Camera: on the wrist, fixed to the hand. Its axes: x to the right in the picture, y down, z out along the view.
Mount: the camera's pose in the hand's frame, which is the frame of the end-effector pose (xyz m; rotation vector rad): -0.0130 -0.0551 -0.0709 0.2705 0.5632 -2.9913
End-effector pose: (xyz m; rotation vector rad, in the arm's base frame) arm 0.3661 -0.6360 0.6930 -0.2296 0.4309 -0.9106
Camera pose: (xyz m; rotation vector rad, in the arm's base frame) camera 0.2877 -0.6593 0.6536 0.1233 -0.0580 2.2779
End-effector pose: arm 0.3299 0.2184 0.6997 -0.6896 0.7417 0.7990
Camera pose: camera 0.3464 0.1304 0.6848 -0.9002 -0.3074 -2.2015
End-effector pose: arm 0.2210 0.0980 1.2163 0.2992 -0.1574 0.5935
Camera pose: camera 0.2461 0.0706 1.1335 0.2922 0.8894 -2.2933
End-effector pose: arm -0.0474 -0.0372 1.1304 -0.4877 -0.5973 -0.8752
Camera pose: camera -0.0792 -0.1041 1.0780 -1.1060 0.3195 2.2647
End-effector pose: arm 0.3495 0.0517 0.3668 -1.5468 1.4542 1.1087
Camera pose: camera 0.4119 -0.0040 0.4019 -1.5933 -1.1677 -1.2701
